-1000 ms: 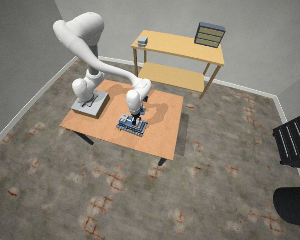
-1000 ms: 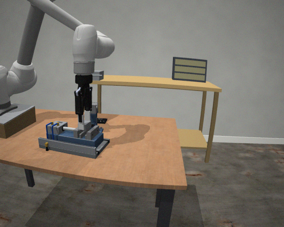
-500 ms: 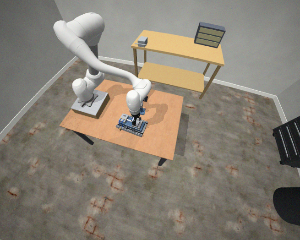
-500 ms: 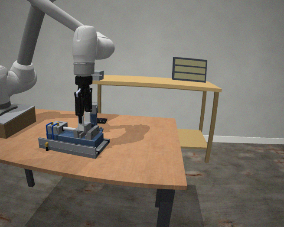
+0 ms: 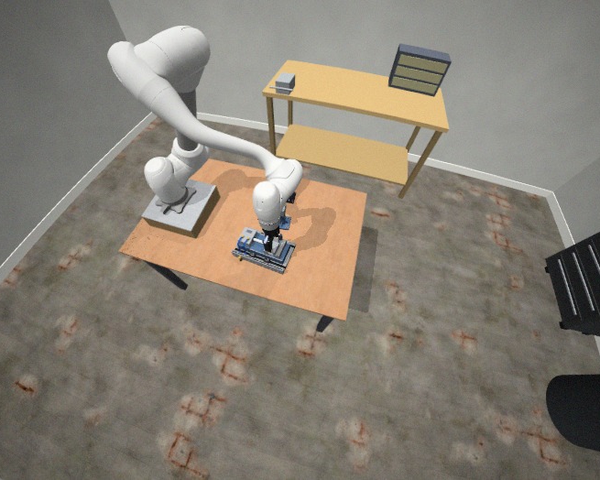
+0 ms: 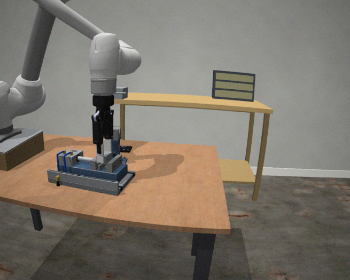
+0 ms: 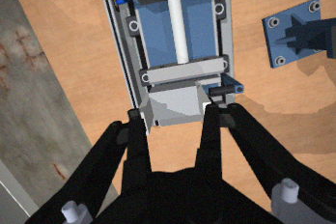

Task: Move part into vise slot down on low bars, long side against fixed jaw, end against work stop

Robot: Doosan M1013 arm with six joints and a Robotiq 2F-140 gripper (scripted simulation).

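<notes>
My gripper is now 3 cm above the part. The rest, counted from my hand: work stop: 7 cm to the left, 4 cm below; then moving jaw: 3 cm behind, 2 cm to the left, 5 cm below; then fixed jaw: 3 cm ahead, 2 cm to the left, 5 cm below.
</notes>
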